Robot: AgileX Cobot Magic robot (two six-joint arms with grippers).
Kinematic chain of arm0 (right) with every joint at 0, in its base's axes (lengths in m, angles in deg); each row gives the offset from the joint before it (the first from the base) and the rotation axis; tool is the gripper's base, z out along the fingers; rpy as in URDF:
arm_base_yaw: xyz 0 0 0.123 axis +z
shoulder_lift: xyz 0 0 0 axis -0.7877 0.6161 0
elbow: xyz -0.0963 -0.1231 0.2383 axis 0.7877 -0.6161 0
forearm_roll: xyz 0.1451 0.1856 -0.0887 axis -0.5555 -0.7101 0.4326
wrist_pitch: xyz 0 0 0 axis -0.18 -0.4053 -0.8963
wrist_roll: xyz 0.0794 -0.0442 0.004 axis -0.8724 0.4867 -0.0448
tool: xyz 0 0 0 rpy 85.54 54.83 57.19
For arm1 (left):
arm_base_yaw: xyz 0 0 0.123 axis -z
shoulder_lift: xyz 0 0 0 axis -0.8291 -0.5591 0
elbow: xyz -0.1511 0.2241 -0.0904 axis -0.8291 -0.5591 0
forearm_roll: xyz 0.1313 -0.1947 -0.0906 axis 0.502 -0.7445 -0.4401
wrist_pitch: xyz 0 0 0 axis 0.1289 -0.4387 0.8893
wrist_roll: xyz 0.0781 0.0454 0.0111 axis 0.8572 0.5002 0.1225
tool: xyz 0 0 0 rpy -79.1 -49.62 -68.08
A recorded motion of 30 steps. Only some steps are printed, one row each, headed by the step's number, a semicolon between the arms.
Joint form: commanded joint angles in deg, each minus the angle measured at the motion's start. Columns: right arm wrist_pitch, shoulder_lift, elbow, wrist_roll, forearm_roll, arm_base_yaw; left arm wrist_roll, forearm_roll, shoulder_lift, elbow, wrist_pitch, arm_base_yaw.
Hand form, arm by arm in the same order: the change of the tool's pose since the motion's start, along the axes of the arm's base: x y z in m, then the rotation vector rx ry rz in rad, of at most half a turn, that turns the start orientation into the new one. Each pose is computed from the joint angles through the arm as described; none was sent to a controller.
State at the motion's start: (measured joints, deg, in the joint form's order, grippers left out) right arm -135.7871 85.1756 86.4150 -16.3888 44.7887 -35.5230; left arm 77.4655 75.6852 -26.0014 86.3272 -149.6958 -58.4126
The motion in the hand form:
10: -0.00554 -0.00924 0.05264 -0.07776 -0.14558 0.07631; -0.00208 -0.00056 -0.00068 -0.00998 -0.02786 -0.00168
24: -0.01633 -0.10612 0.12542 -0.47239 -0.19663 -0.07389; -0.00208 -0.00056 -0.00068 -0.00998 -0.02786 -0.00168
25: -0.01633 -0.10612 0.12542 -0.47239 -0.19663 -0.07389; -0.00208 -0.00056 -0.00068 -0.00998 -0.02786 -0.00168
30: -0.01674 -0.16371 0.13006 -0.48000 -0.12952 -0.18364; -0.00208 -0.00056 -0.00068 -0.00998 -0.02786 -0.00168
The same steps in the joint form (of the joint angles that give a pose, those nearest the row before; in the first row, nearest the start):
10: -1.20 -6.65 0.29 1.72 6.76 -0.11; -0.29 -0.40 1.20 -0.34 0.74 0.06
24: -9.80 -17.36 0.57 -10.60 34.55 -7.45; -0.29 -0.40 1.20 -0.34 0.74 0.06
25: -9.80 -17.36 0.57 -10.60 34.55 -7.45; -0.29 -0.40 1.20 -0.34 0.74 0.06
30: -12.83 -18.16 0.57 -10.14 33.92 -15.01; -0.29 -0.40 1.20 -0.34 0.74 0.06

